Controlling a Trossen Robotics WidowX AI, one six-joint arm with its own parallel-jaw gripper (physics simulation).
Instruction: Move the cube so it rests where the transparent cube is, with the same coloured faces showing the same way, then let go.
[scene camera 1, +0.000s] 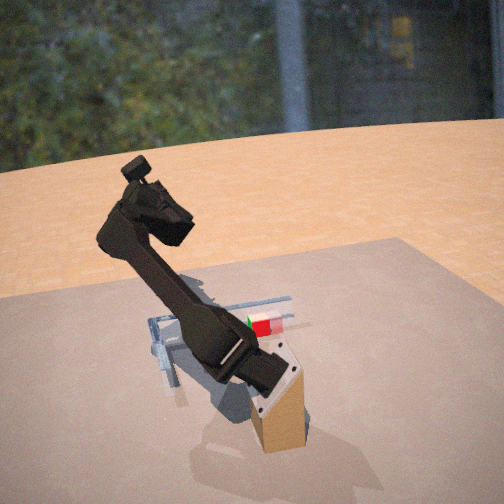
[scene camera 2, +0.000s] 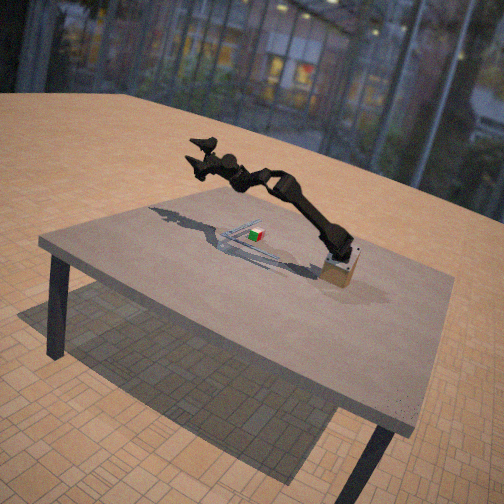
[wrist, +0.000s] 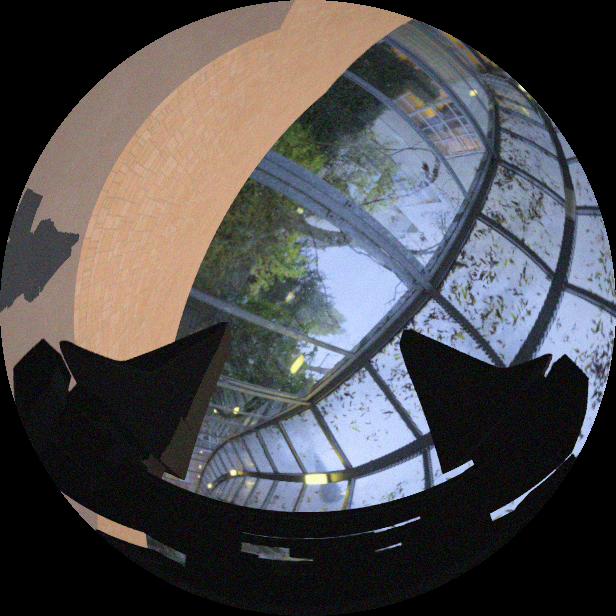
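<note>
The cube (scene camera 1: 263, 324) lies on the grey table with red and green faces showing; it also shows in scene camera 2 (scene camera 2: 256, 235), with white on top. A thin transparent outline (scene camera 1: 225, 325) lies around it on the table. My gripper (wrist: 310, 370) is open and empty, raised high above the table and pointing away toward the background. In scene camera 2 the gripper (scene camera 2: 203, 157) is up and to the left of the cube, well apart from it. The cube is not in the wrist view.
The arm's tan base block (scene camera 1: 279, 410) stands near the table's front, right of the cube. The table's far edge (scene camera 2: 150, 208) lies under the gripper. Brick floor surrounds the table.
</note>
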